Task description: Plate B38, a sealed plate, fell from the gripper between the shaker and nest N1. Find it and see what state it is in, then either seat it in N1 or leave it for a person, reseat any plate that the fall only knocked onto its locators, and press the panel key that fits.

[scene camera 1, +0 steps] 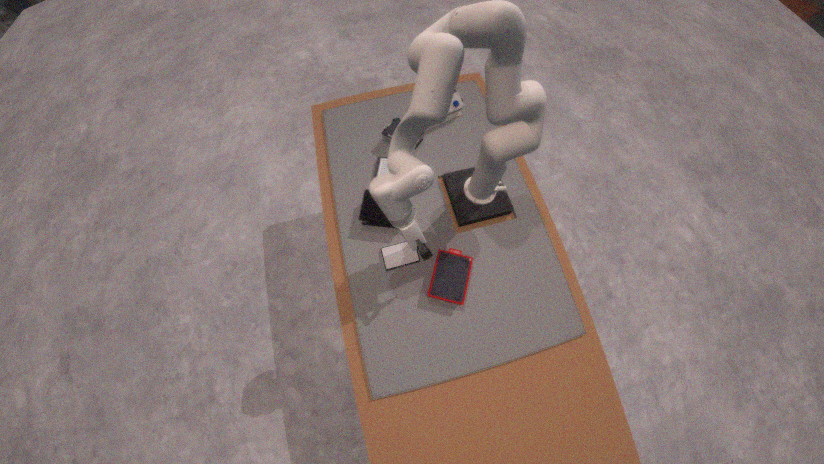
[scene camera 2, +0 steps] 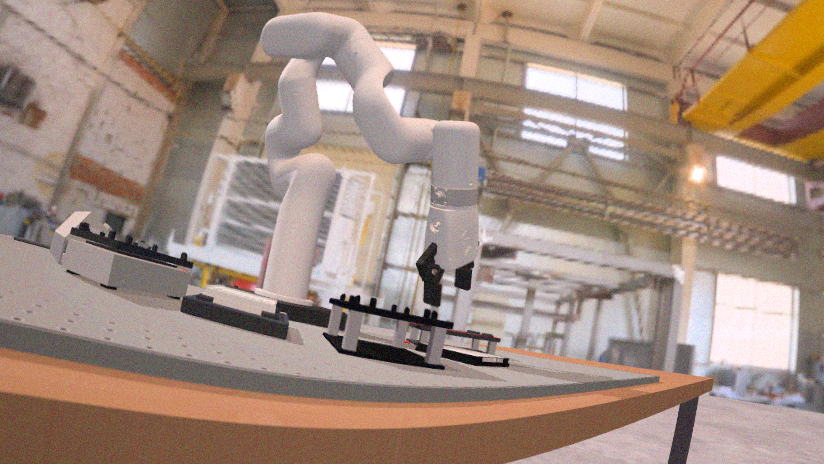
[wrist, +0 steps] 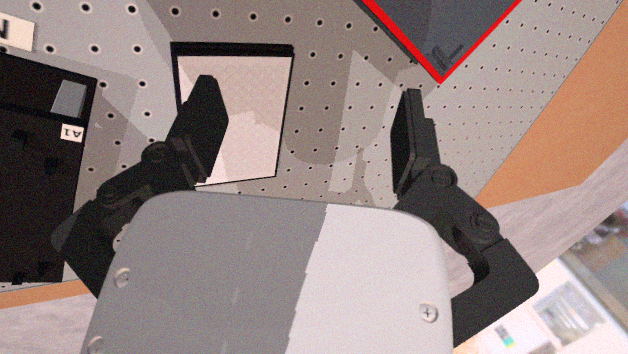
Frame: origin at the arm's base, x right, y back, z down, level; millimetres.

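Seen in the pictures: gripper, between the fingertips: (scene camera 1: 422, 247) (scene camera 2: 447, 296) (wrist: 308, 103); arm's base, origin of its link: (scene camera 1: 479, 190) (scene camera 2: 283, 299).
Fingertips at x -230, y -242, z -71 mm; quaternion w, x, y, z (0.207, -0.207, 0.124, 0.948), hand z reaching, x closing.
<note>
Offsets run from my fingertips to a thing's middle. "pt": to the spot under its first point.
A plate with a pale face and black edge @(pt dx -3, dy -79, dz +86 mm) (scene camera 1: 399, 255) (scene camera 2: 468, 352) (wrist: 255, 100) lies flat on the pegboard, between the raised black platform labelled A1 @(dx +173, dy -127, dz +67 mm) (scene camera 1: 374, 212) (scene camera 2: 392, 311) (wrist: 37, 165) and the red-rimmed dark tray @(dx -92, dy +92, dz +77 mm) (scene camera 1: 451, 276) (wrist: 465, 25). I cannot read a name on it or tell its seal's state. My gripper (scene camera 1: 424, 250) (scene camera 2: 448, 292) (wrist: 308, 103) is open and empty above the board. In the wrist view its left finger covers part of the plate. Another white plate @(dx +344, dy -82, dz +69 mm) (scene camera 1: 382, 165) (scene camera 2: 241, 300) sits in a low black nest @(dx +344, dy -82, dz +88 mm) (scene camera 2: 230, 318). Whether this nest is N1 cannot be told.
A grey box with a black pegged top @(pt dx +491, dy -108, dz +74 mm) (scene camera 2: 129, 270) stands at the left in the second scene view. A blue panel key @(pt dx +634, dy +198, dz +34 mm) (scene camera 1: 456, 104) shows at the far end, with the arm hiding part of the panel. A partly cut-off label with an N @(pt dx +140, dy -35, dz +98 mm) (wrist: 17, 34) lies near the A1 platform.
</note>
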